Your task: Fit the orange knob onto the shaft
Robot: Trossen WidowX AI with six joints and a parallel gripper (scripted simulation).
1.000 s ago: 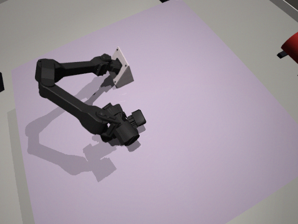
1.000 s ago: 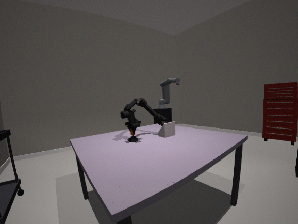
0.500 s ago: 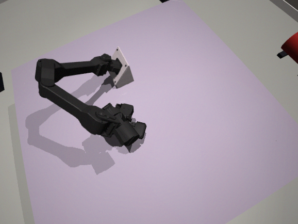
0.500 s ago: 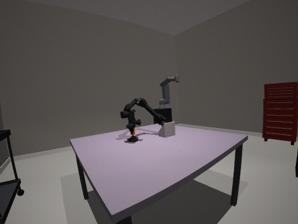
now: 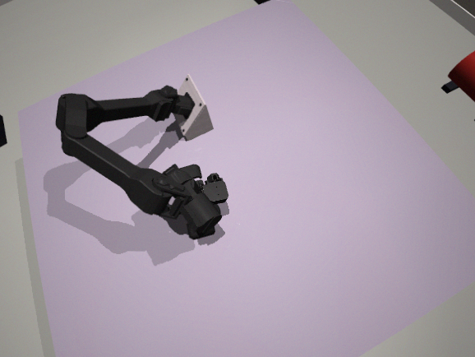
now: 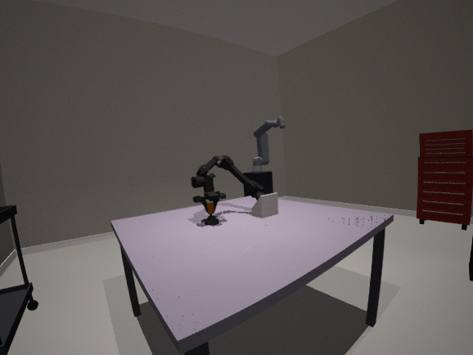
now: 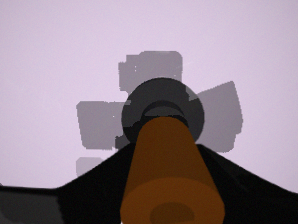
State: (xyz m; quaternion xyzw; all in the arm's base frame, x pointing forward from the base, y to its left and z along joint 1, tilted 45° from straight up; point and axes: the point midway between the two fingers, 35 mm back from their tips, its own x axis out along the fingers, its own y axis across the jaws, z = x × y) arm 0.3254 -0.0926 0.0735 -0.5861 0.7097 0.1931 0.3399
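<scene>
My gripper tip is 20 mm below the orange knob. Also, from my gripper tip: dark pedestal: 40 mm below.
</scene>
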